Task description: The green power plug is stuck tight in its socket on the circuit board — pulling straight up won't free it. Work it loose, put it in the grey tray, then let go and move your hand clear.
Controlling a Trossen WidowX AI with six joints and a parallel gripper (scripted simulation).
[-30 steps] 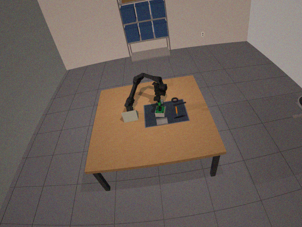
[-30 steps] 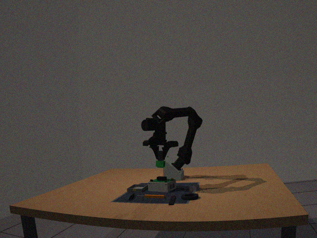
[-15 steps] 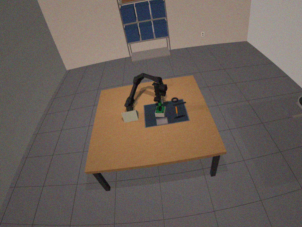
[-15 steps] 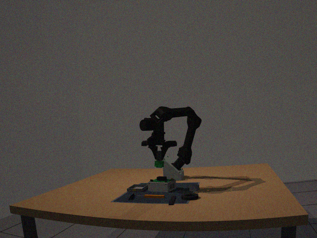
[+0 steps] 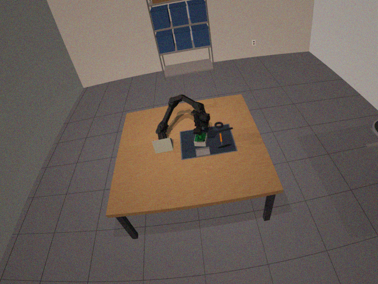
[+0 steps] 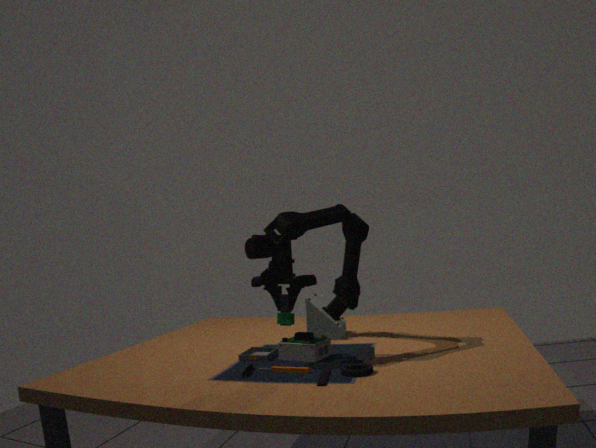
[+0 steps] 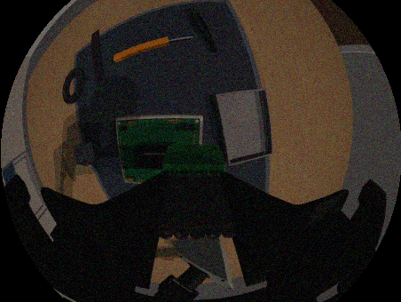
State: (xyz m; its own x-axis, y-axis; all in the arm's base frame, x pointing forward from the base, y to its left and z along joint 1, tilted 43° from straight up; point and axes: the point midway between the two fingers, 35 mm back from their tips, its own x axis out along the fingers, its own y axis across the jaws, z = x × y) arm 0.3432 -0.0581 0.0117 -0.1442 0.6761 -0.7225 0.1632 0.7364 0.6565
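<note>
Now: gripper tip 1 cm short of the grey tray, 9 cm to the left of it and 14 cm above it. The rest, counted from my gripper tip: dark blue mat (4 cm ahead, 6 cm to the left, 14 cm below); green power plug (1 cm below); orange screwdriver (17 cm ahead, 7 cm to the left, 13 cm below).
</note>
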